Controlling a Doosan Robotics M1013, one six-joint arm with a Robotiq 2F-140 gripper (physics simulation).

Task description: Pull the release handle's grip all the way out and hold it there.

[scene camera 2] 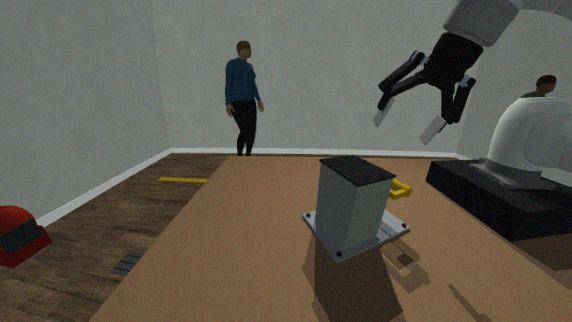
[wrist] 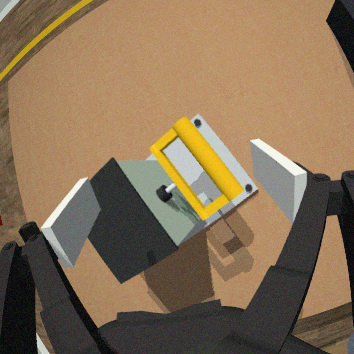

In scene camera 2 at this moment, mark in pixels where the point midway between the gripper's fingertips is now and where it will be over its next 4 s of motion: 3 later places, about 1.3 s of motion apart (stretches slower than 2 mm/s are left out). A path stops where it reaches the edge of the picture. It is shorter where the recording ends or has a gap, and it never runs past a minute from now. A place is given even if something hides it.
My gripper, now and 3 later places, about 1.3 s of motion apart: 400,132; 384,179; 392,180; 404,180
